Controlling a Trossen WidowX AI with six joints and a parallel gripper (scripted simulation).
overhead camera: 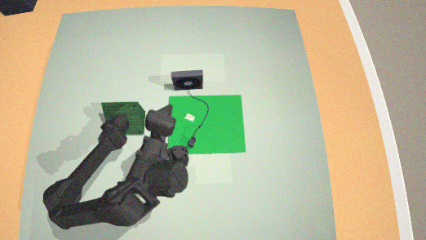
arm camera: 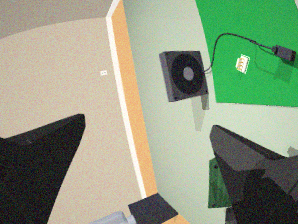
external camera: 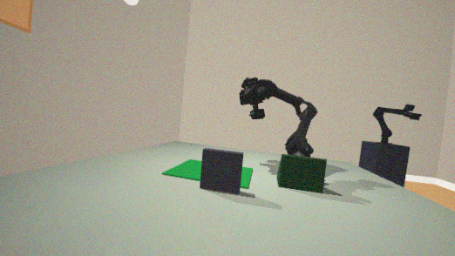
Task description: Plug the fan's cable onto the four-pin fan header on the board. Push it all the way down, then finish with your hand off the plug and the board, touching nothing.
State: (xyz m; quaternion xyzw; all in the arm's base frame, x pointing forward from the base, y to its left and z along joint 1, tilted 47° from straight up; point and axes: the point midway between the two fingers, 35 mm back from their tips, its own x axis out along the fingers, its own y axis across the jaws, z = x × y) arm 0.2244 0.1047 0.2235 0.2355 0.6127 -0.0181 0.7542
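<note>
The dark fan cable plug lies 260 mm below my gripper tip, 50 mm ahead of it and 30 mm to the right of it. From my gripper tip the other things lie so: green circuit board (290 mm below, 110 mm ahead, 50 mm to the left); fan block (220 mm below, 210 mm to the left, 50 mm ahead); white four-pin fan header (280 mm below, 80 mm to the left, 50 mm ahead).
</note>
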